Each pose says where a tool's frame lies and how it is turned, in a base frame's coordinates. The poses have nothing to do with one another.
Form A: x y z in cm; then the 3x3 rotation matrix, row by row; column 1 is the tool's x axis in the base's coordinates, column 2 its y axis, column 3 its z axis. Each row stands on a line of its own.
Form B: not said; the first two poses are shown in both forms.
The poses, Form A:
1:
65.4, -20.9, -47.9
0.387, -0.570, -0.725
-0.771, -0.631, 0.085
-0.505, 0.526, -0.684
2:
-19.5, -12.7, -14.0
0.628, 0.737, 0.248
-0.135, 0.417, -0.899
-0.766, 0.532, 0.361
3:
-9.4, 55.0, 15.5
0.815, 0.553, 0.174
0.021, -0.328, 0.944
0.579, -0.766, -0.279
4:
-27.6, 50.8, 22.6
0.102, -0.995, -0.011
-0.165, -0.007, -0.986
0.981, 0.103, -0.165
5:
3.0, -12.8, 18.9
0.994, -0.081, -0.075
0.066, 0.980, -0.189
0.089, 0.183, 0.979
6:
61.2, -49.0, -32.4
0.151, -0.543, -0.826
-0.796, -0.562, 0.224
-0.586, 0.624, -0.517
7:
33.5, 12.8, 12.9
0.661, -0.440, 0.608
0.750, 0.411, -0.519
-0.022, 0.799, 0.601
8:
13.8, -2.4, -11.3
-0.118, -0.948, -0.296
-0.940, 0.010, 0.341
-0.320, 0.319, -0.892
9:
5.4, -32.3, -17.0
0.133, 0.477, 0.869
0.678, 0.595, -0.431
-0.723, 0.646, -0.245
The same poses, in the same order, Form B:
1: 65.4, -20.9, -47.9, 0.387, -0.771, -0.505, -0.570, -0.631, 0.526
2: -19.5, -12.7, -14.0, 0.628, -0.135, -0.766, 0.737, 0.417, 0.532
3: -9.4, 55.0, 15.5, 0.815, 0.021, 0.579, 0.553, -0.328, -0.766
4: -27.6, 50.8, 22.6, 0.102, -0.165, 0.981, -0.995, -0.007, 0.103
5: 3.0, -12.8, 18.9, 0.994, 0.066, 0.089, -0.081, 0.980, 0.183
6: 61.2, -49.0, -32.4, 0.151, -0.796, -0.586, -0.543, -0.562, 0.624
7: 33.5, 12.8, 12.9, 0.661, 0.750, -0.022, -0.440, 0.411, 0.799
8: 13.8, -2.4, -11.3, -0.118, -0.940, -0.320, -0.948, 0.010, 0.319
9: 5.4, -32.3, -17.0, 0.133, 0.678, -0.723, 0.477, 0.595, 0.646
